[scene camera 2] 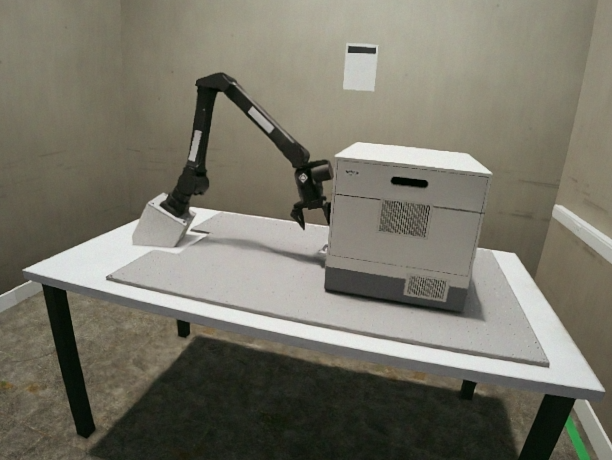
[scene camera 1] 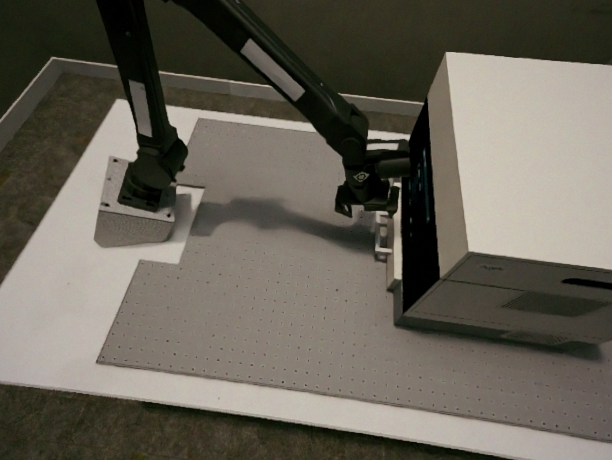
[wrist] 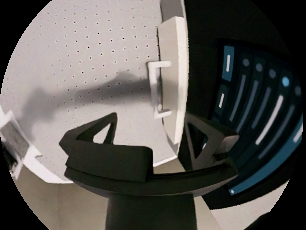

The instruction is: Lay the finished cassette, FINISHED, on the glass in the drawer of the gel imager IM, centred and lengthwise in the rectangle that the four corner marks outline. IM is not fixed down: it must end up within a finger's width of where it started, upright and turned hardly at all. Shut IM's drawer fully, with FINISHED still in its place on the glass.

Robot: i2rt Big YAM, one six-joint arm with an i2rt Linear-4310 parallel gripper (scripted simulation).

Labels:
my gripper: scene camera 2; scene camera 1; wrist 150,115
gel imager: scene camera 2; scene camera 1; wrist 220,68
same spot on gel imager: [scene camera 2: 402,228] = [scene camera 1: 541,309]
same spot on my gripper: [scene camera 2: 326,208] = [scene camera 1: 394,212]

